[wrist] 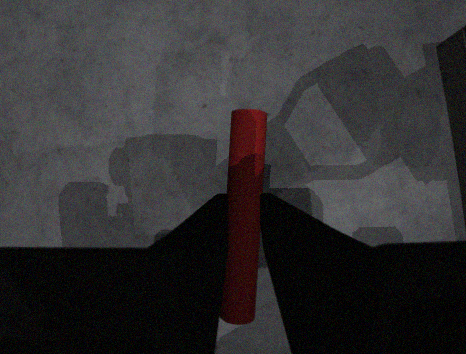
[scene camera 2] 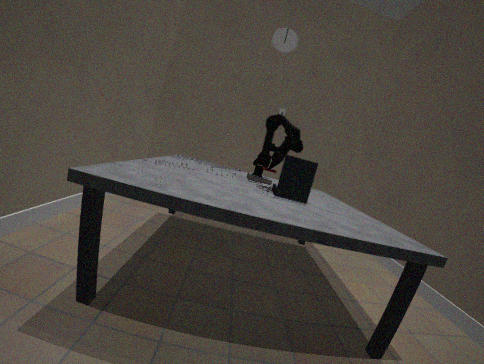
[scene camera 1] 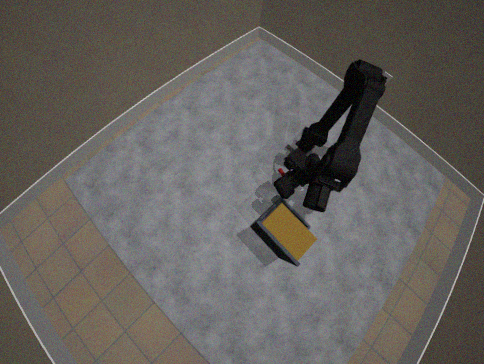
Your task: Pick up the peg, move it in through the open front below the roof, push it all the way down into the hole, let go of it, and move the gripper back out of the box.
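Where they show: gripper, between the fingertips: (wrist: 243,204) (scene camera 2: 268,169) (scene camera 1: 285,176); arm's base, origin of its link: (scene camera 2: 257,175) (scene camera 1: 305,145).
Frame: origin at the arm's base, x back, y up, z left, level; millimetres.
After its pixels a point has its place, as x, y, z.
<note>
The red peg (scene camera 1: 281,171) @[-205, 74, 37] (scene camera 2: 269,170) @[-212, 65, 66] (wrist: 247,140) @[-203, 75, 36] lies about level between the fingertips, crosswise to them, raised off the table. My gripper (scene camera 1: 287,181) @[-205, 70, 60] (wrist: 243,204) @[-205, 70, 60] is shut on the peg near its middle; both peg ends stick out in the wrist view. The fingertips are too small and dark to make out in scene camera 2. The dark box (scene camera 1: 272,242) @[-400, 131, 194] (scene camera 2: 298,180) @[-399, 66, 209] stands on the table close to the gripper, with a yellow roof (scene camera 1: 290,232) @[-349, 169, 199]. The open front and the hole below the roof do not show clearly.
The grey mottled table (scene camera 1: 165,200) @[-612, -33, -166] (scene camera 2: 210,192) @[-711, -33, -122] carries the arm (scene camera 1: 352,132) @[-150, 358, 100] (scene camera 2: 270,140) @[-14, 243, 26] and the box. A dark upright surface (wrist: 454,90) @[-55, -22, -12], probably part of the box, shows at the right edge of the wrist view. Arm shadows fall on the table beneath the peg.
</note>
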